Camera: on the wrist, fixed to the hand. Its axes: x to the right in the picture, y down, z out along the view.
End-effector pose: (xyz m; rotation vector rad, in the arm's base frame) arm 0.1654 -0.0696 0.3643 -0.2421 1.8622 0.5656
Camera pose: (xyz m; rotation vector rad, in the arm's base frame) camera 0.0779 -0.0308 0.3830 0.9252 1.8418 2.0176
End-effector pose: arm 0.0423 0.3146 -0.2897 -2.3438 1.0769 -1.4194
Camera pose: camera -0.0379 0.2593 -0.2852 -0.7985 2.5196 -0.7848
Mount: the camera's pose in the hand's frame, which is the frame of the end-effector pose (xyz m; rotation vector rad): 0.0182 0.0759 -0.0584 -0.4566 0.2309 1.4926
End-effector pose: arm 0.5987 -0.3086 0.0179 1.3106 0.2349 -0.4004
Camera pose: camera 0.6500 -0.2395 0.0637 0.7776 -0.4573 1.0174
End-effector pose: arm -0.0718 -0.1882 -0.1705 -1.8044 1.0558 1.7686
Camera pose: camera -0.0907 -0.2836 -0.1645 0.7601 -1.4562 -1.4573
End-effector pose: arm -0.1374 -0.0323 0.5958 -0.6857 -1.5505 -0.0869
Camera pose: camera -0.0494 0.0096 0.5935 -1.9475 -0.4908 0.5908
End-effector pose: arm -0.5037 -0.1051 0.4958 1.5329 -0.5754 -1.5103
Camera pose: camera -0.4261 -0.1429 0.5410 0.5272 -0.8513 -0.2425
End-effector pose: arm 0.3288 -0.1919 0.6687 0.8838 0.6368 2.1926
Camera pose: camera 0.2451 -0.2383 0.6869 -0.6596 0.5176 -2.4299
